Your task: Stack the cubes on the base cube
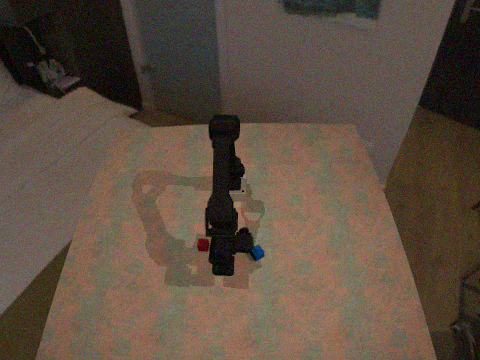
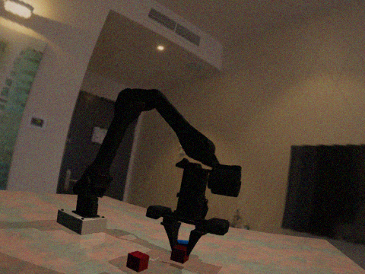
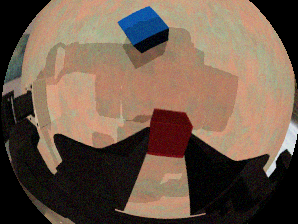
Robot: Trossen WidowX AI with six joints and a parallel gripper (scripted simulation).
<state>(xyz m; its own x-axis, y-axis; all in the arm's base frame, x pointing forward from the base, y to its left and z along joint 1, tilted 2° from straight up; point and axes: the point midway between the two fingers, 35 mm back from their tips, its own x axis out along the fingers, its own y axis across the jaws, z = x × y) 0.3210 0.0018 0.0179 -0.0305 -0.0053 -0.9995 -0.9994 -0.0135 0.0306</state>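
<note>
My gripper tip is 10 cm to the right of the blue cube, 4 cm past it and 2 cm above it.
</note>
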